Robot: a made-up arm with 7 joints.
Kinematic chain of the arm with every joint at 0, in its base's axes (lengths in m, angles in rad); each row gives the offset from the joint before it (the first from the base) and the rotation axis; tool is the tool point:
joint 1: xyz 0 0 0 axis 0 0.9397 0.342
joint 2: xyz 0 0 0 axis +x
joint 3: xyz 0 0 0 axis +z
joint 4: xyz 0.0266 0 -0.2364 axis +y
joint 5: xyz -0.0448 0 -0.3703 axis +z
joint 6: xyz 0 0 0 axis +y
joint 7: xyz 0 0 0 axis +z
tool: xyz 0 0 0
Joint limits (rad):
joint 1: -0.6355..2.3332
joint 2: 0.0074..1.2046
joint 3: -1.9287..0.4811
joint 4: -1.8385..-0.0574
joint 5: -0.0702..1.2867
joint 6: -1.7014..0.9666
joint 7: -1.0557..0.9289
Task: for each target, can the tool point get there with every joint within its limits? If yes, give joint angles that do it. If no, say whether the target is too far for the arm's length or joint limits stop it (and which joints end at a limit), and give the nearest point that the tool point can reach.
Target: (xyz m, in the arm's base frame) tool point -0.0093 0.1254 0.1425
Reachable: no: joint limits stop it (at a limit: joint 1, joint 2, joint 3, joint 4) | nearest point 0.2709 0.1652 0.2980 | short by 0.323 m
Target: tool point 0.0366 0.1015 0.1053
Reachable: no: joint limits stop it (at a limit: joint 1, joint 2, joint 3, joint 4) | nearest point 0.2709 0.1652 0.2980 | short by 0.310 m
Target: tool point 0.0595 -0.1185 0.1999
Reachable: no: joint limits stop it (at a limit: joint 1, joint 3, joint 4) | nearest point -0.1837 -0.2616 0.2954 | short by 0.298 m
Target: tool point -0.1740 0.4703 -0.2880
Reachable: yes | joints 1.0575 1.1148 -0.0151 -0.9062 1.0326 -0.2861 0.4628
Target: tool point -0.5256 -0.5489 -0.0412
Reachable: no: too far | nearest point -0.4266 -0.4156 -0.0225 | short by 0.167 m
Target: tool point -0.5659 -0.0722 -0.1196
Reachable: yes | joints 1.6223 0.6128 -1.1357 -0.8562 0.6338 -1.2407 0.6095
